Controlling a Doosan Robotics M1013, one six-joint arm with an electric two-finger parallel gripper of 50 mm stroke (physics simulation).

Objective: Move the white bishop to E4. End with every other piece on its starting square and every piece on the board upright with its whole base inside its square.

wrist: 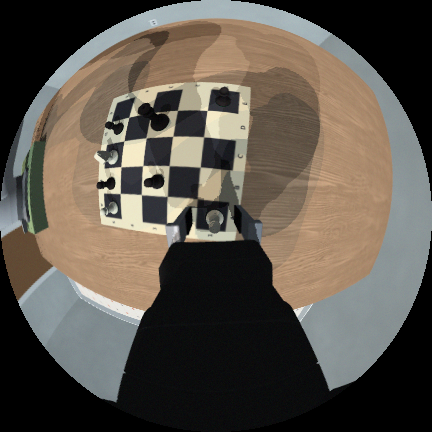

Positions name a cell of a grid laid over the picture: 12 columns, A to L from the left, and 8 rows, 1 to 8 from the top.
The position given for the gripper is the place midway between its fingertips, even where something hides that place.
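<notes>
You'd see the gripper (F4) here, and there's a chessboard (F3) in the view too.
</notes>
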